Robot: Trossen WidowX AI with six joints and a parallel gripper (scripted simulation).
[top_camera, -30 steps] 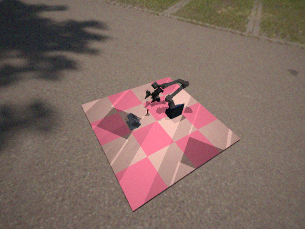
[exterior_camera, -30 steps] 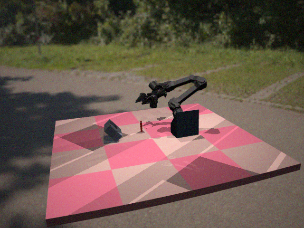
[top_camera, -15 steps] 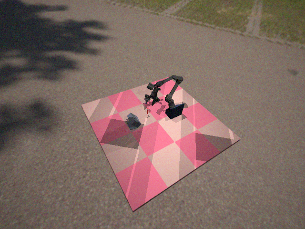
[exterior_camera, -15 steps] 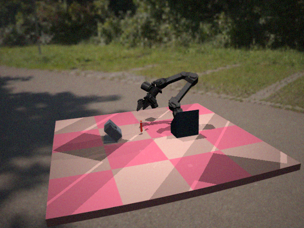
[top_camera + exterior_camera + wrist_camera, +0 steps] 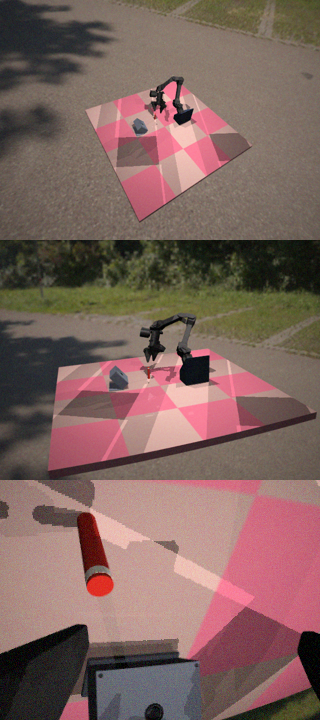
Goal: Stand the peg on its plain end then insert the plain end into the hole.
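Right now my gripper tip is 70 mm above the peg, 30 mm to the left of it and 10 mm short of it. Round my gripper tip: sloped panel (220 mm ahead, 60 mm below, 10 mm to the left).
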